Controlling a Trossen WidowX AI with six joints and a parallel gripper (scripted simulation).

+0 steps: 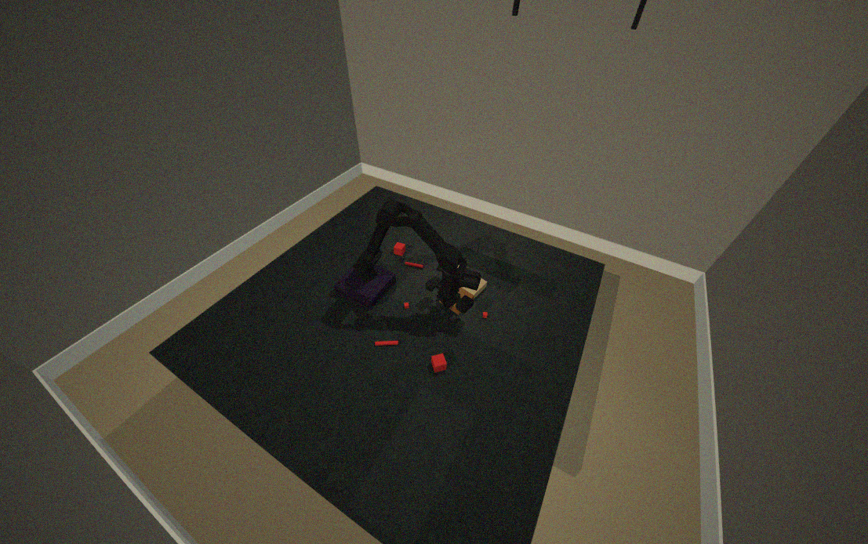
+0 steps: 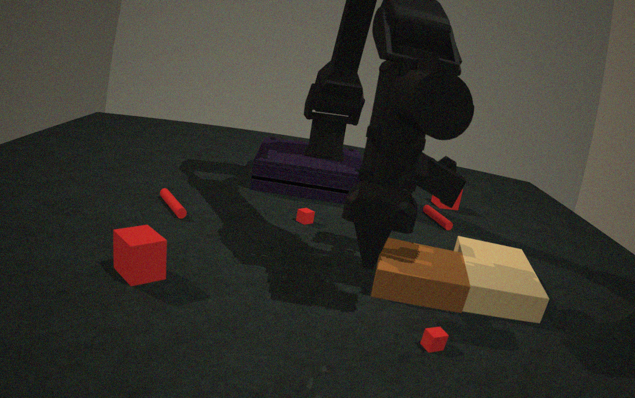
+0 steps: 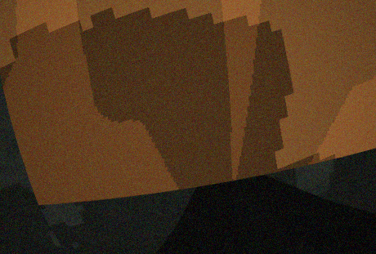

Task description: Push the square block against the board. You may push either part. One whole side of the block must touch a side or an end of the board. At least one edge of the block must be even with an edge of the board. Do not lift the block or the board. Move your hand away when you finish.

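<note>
The square block lies 10 mm ahead of my gripper tip and 60 mm to the left of it. From my gripper tip the other things lie so: cream board: 10 mm behind, 160 mm to the left.
</note>
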